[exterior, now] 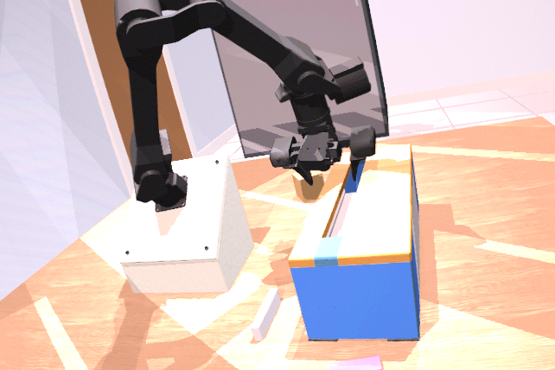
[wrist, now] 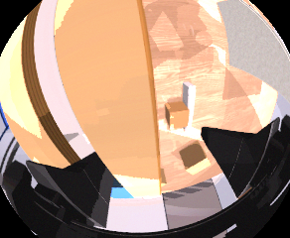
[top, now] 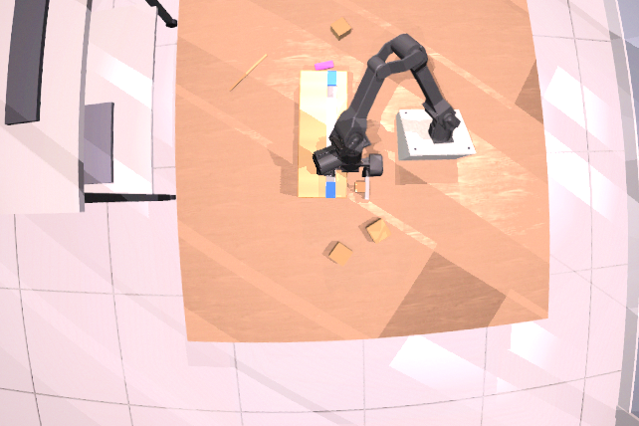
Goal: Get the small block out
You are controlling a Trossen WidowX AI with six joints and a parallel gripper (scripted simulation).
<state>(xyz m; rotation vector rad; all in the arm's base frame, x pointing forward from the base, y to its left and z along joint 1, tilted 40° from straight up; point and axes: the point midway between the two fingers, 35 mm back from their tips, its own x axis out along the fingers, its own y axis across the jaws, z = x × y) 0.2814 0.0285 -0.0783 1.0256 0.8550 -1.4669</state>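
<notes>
Now: the orange block 8 cm below my gripper tip, 4 cm to the left of it and 4 cm behind it. The rest, counted from my gripper tip: thin stick 39 cm to the right, 28 cm ahead, 9 cm below; then box 13 cm to the right, 3 cm below, 2 cm ahead.
</notes>
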